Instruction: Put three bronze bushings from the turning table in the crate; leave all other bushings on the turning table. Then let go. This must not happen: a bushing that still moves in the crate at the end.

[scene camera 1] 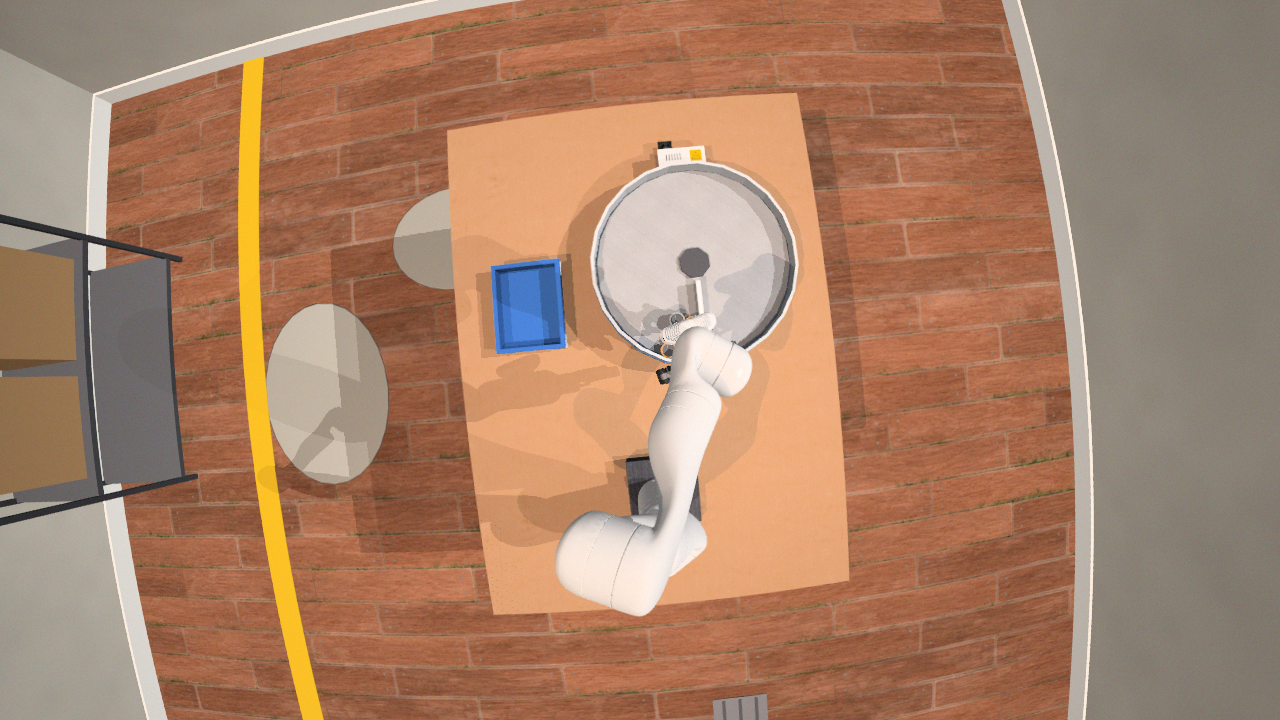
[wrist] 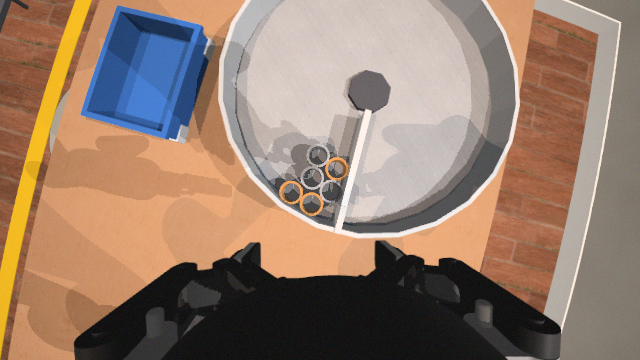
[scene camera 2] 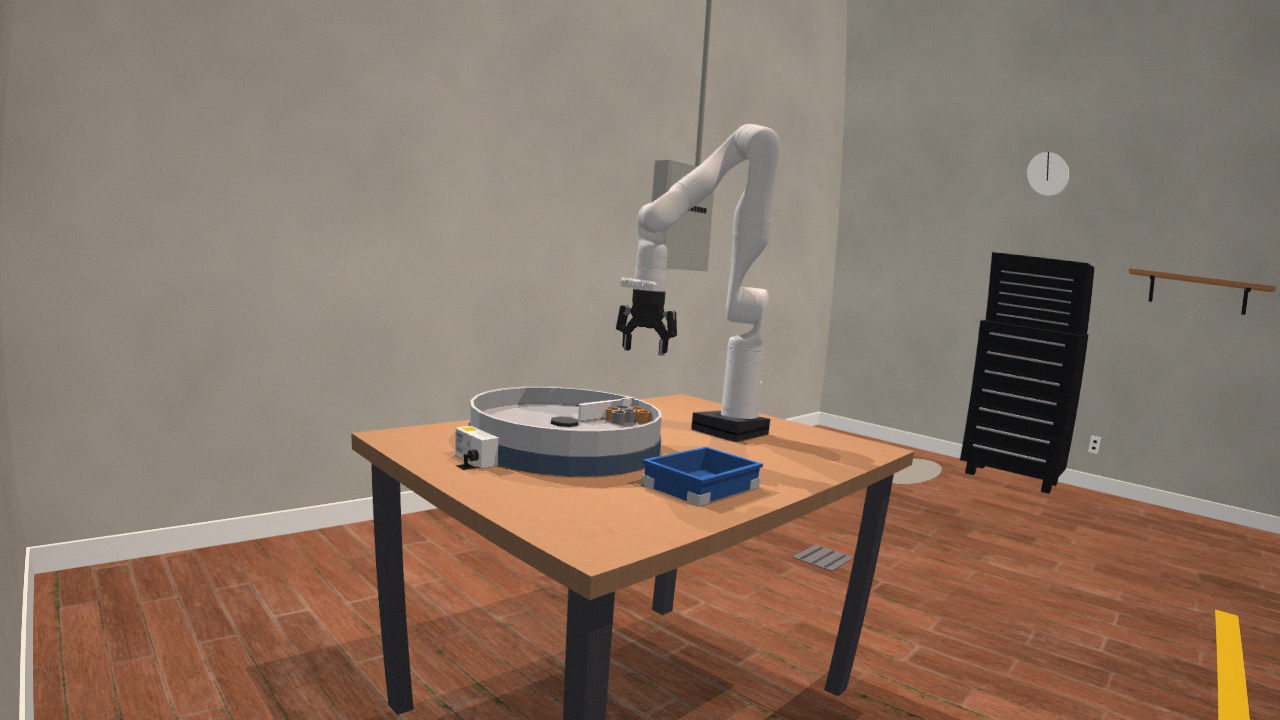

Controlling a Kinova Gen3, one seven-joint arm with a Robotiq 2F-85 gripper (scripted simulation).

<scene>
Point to a blue crate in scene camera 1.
At 527, 298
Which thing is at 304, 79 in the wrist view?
A round grey turning table.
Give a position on a round grey turning table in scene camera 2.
At 536, 414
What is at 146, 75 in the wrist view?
A blue crate.
</scene>
